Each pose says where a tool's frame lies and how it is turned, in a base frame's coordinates. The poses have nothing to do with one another.
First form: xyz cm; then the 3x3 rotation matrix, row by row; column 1 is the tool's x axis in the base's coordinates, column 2 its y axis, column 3 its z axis. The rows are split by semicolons.
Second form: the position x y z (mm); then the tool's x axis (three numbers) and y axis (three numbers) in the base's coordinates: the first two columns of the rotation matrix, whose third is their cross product. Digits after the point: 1 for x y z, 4 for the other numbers.
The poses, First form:
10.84 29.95 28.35; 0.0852 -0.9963 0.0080; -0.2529 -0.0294 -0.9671; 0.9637 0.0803 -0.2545
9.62 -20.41 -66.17; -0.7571 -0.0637 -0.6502; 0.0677 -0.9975 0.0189; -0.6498 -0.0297 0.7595
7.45 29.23 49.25; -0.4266 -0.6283 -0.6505; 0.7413 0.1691 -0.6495; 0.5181 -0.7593 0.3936
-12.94 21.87 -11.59; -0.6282 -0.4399 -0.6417; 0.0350 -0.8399 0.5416; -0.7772 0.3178 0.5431
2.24 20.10 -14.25; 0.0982 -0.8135 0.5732; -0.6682 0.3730 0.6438; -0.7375 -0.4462 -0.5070
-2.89 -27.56 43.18; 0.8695 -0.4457 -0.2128; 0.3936 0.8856 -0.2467; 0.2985 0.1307 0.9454
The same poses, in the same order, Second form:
108.4 299.5 283.5 0.0852 -0.2529 0.9637 -0.9963 -0.0294 0.0803
96.2 -204.1 -661.7 -0.7571 0.0677 -0.6498 -0.0637 -0.9975 -0.0297
74.5 292.3 492.5 -0.4266 0.7413 0.5181 -0.6283 0.1691 -0.7593
-129.4 218.7 -115.9 -0.6282 0.0350 -0.7772 -0.4399 -0.8399 0.3178
22.4 201.0 -142.5 0.0982 -0.6682 -0.7375 -0.8135 0.3730 -0.4462
-28.9 -275.6 431.8 0.8695 0.3936 0.2985 -0.4457 0.8856 0.1307

